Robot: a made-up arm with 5 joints. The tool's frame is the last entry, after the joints.
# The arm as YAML. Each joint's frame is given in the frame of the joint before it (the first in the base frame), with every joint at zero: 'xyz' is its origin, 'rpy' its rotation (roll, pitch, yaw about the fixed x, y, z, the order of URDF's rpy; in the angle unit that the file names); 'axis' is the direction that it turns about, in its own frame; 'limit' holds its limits. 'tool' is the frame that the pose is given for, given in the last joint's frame.
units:
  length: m
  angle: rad
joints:
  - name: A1
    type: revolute
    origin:
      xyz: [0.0, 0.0, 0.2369]
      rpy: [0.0, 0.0, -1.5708]
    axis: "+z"
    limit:
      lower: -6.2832
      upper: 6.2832
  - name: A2
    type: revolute
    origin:
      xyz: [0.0, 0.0, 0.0]
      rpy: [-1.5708, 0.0, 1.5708]
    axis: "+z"
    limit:
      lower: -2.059
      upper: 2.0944
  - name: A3
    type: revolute
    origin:
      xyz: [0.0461, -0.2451, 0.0]
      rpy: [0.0, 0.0, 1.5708]
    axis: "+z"
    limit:
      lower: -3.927
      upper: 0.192
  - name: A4
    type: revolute
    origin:
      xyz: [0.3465, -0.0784, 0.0]
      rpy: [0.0, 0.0, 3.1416]
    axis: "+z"
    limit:
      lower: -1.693
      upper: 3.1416
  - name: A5
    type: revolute
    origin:
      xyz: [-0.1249, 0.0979, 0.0]
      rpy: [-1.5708, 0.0, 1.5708]
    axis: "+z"
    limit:
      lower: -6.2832
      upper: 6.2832
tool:
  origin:
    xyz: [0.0, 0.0, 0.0]
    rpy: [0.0, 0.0, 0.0]
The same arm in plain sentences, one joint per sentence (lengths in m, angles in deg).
The arm has five revolute joints in a row. What follows holds with every joint at zero, and every direction is one of the base frame's.
Joint 1 lies 0.2369 m along +z from the base frame's origin and turns about +z, from -360 to 360 deg.
Joint 2 lies at the same point as joint 1 and turns about +y, from -117.97 to 120 deg.
Joint 3 lies 0.0461 m along +x and 0.2451 m along +z from joint 2 and turns about +y, from -225 to 11 deg.
Joint 4 lies 0.0784 m along +x and 0.3465 m along -z from joint 3 and turns about +y, from -97 to 180 deg.
Joint 5 lies 0.0979 m along +x and 0.1249 m along -z from joint 4 and turns about -z, from -360 to 360 deg.
The tool frame, which is the frame that the pose is given for, lies at the same point as joint 5; its axes are the base frame's turned by roll 180, pitch 0 and yaw 0 deg (as in URDF: about the fixed x, then y, then z).

